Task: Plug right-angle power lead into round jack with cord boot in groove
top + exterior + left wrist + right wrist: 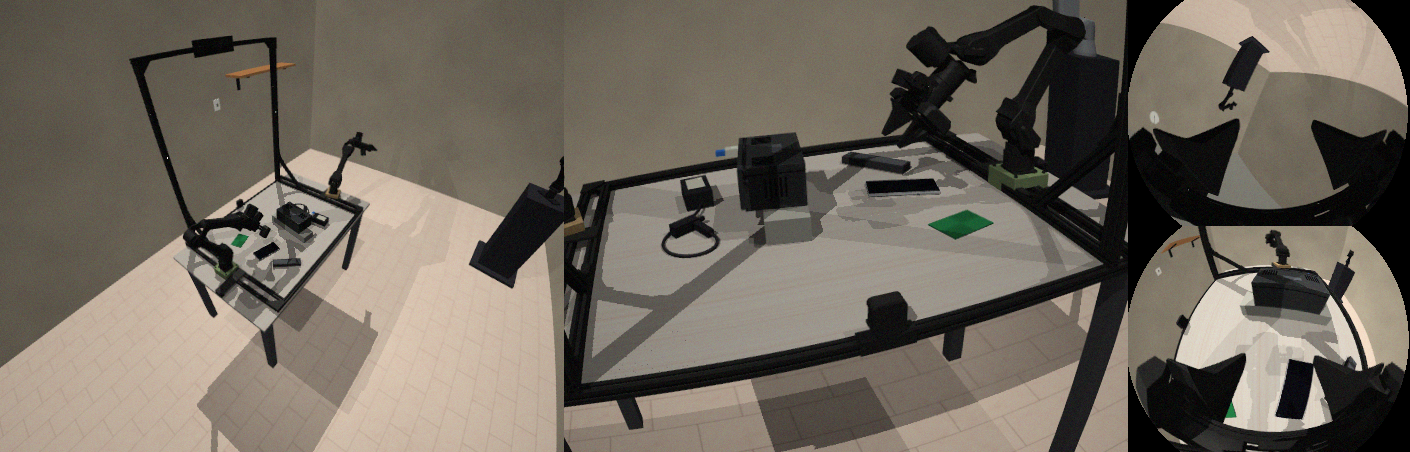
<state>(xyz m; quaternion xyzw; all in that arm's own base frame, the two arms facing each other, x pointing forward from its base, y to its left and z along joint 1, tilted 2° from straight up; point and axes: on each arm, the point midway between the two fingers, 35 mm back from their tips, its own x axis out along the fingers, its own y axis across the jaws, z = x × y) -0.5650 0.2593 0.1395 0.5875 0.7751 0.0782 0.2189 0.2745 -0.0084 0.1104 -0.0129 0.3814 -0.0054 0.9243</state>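
The right-angle plug lies 920 mm to the right of my left hand and 170 mm below it. The rest, counted from my left hand: green card 100 mm behind, 1410 mm to the right, 180 mm below; then black remote 260 mm ahead, 1310 mm to the right, 160 mm below; then grey block 60 mm ahead, 1100 mm to the right, 150 mm below.
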